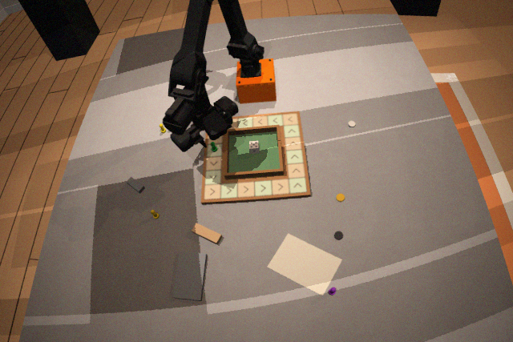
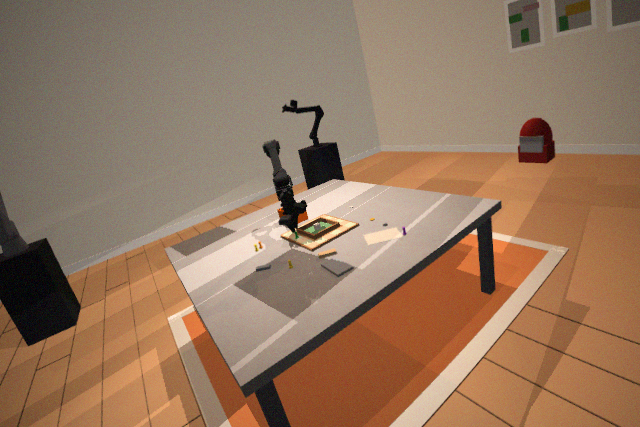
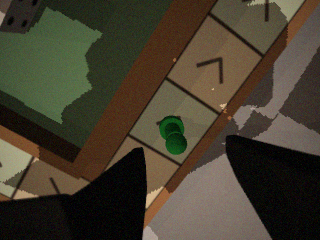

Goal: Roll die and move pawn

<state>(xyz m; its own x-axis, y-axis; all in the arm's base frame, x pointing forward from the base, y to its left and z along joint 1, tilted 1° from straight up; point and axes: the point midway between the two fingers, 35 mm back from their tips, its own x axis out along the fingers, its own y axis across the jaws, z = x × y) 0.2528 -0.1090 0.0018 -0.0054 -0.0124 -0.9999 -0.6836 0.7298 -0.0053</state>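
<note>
Now: the green pawn 30 mm below my gripper tip. Round my gripper tip: wooden block 250 mm ahead, 50 mm below; then white die 120 mm to the left, 30 mm below, 10 mm ahead; then green tray 110 mm to the left, 50 mm below, 20 mm ahead.
</note>
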